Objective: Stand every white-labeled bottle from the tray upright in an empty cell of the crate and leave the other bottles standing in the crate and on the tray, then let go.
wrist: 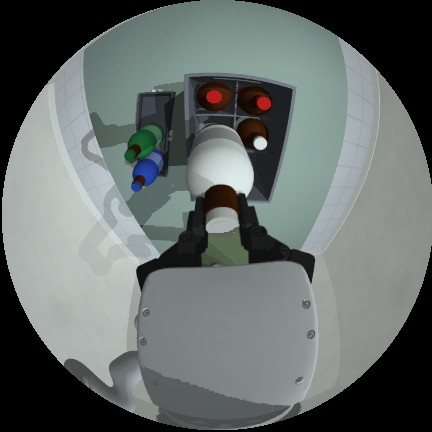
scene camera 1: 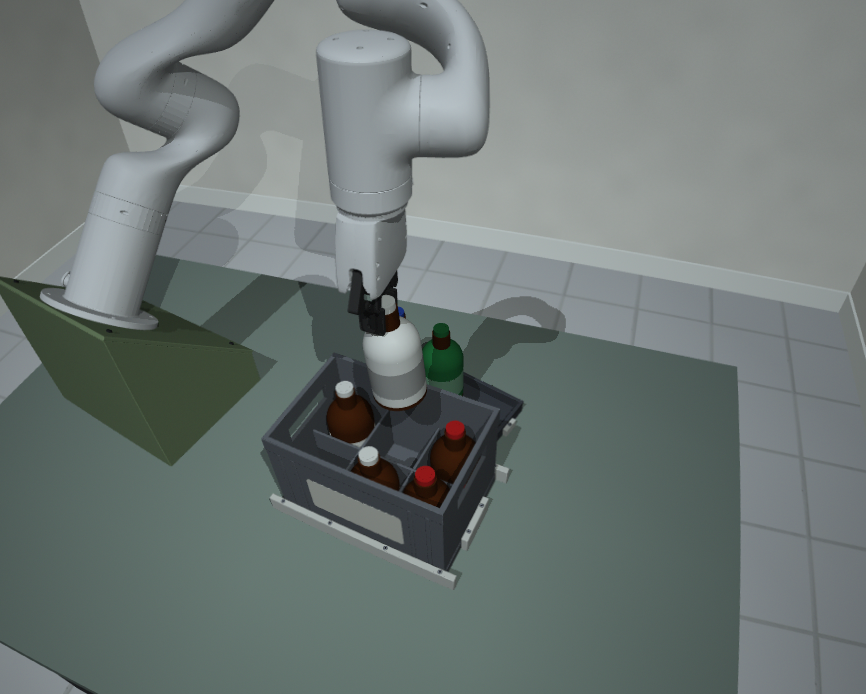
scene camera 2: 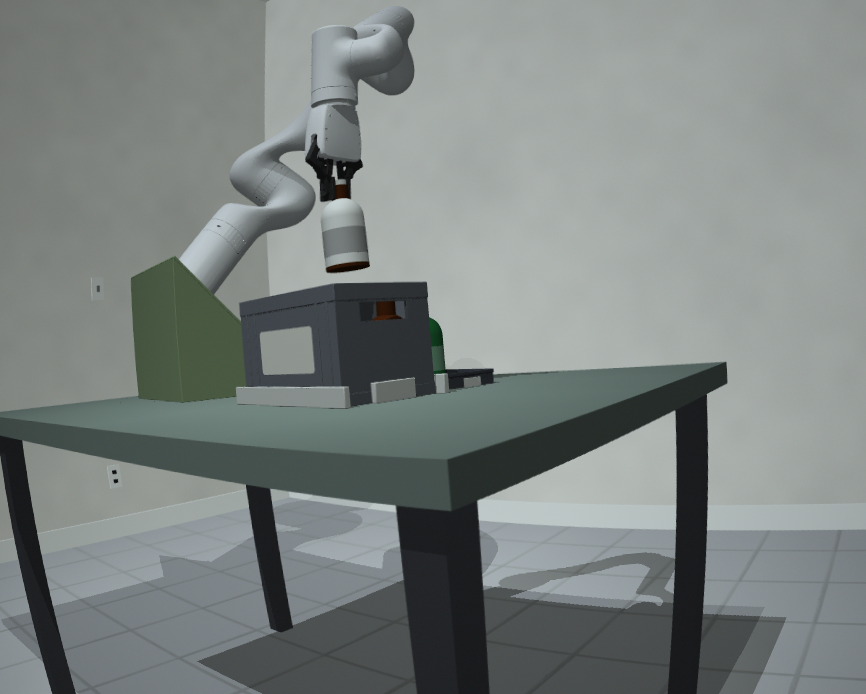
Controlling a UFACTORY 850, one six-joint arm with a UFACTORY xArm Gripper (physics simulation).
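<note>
My gripper (scene camera 1: 386,315) (scene camera 2: 338,189) (wrist: 221,206) is shut on the neck of the white-labeled bottle (scene camera 1: 393,354) (scene camera 2: 344,231) (wrist: 220,165), which has a white cap. The bottle hangs nearly upright above the crate (scene camera 1: 426,540) (scene camera 2: 350,347) (wrist: 281,110), its base clear of the rim in the second scene view. In the crate stand two brown bottles with white caps (scene camera 1: 349,419) (scene camera 1: 375,475) and two with red caps (scene camera 1: 453,455) (scene camera 1: 426,493). The held bottle hides part of the crate's cells. A green bottle (scene camera 1: 443,361) (scene camera 2: 436,347) (wrist: 143,142) and a blue bottle (scene camera 1: 401,313) (wrist: 146,171) stand on the tray (wrist: 155,107).
Light stop strips (scene camera 1: 361,538) (scene camera 2: 292,396) lie along the crate's foot. The green wedge-shaped arm base (scene camera 1: 137,390) (scene camera 2: 180,347) stands at the left of the table. The tray lies close behind the crate in the first scene view.
</note>
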